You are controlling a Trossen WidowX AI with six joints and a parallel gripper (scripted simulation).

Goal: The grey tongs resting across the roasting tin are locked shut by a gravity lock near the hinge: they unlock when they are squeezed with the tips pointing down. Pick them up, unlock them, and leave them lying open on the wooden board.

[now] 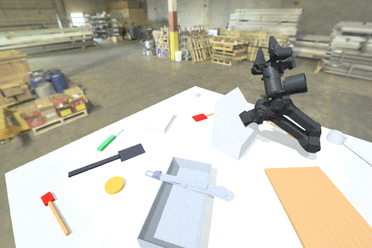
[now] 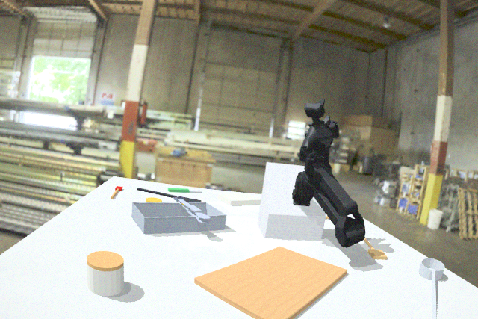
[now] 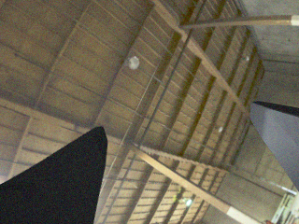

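My gripper tip is 48 cm short of the grey roasting tin, 45 cm above it and 1 cm to the right of it. Round my gripper tip: green tool 50 cm to the right, 49 cm ahead, 47 cm below; black spatula 55 cm ahead, 47 cm below, 36 cm to the right; wooden board 47 cm below, 37 cm to the left, 18 cm ahead.
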